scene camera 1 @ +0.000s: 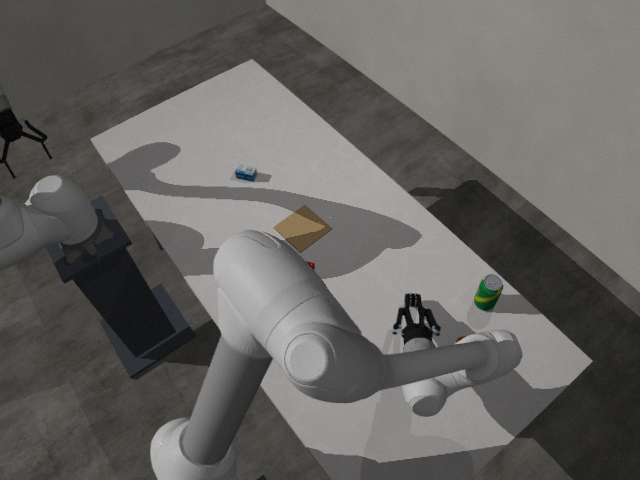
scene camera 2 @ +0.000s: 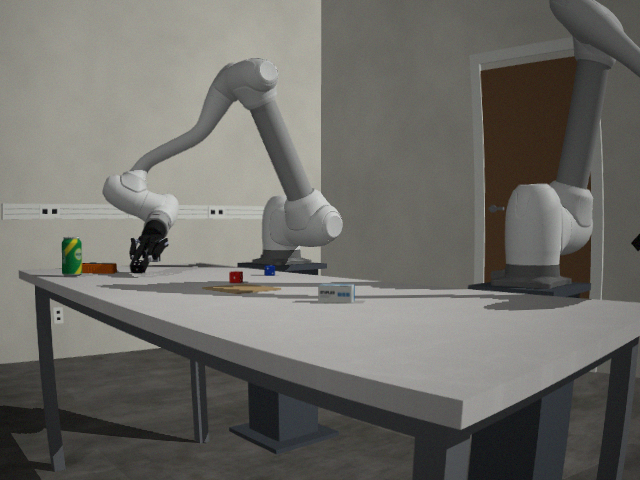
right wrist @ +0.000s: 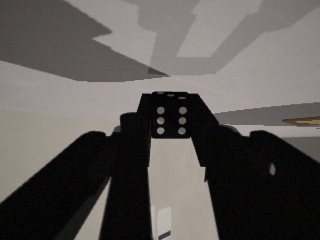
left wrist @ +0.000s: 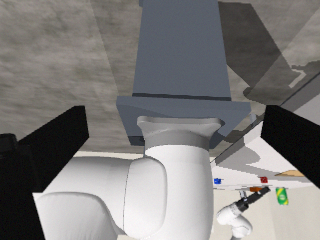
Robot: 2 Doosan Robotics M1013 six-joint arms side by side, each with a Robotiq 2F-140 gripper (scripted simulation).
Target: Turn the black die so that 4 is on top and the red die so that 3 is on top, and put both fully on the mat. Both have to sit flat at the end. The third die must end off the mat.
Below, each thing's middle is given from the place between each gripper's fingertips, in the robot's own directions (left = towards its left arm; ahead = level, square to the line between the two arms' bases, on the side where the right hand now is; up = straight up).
My right hand is 1 cm to the right of the black die (right wrist: pixel 171 112), 1 cm short of it and 1 cm above it. Also, from my right hand: tan mat (scene camera 1: pixel 302 228): 45 cm to the left, 10 cm behind, 4 cm below.
I see the tan mat 75 cm to the right of my left hand, 69 cm ahead of it and 12 cm below it. Also, from my left hand: black die (119 cm to the right, 80 cm ahead, 9 cm below).
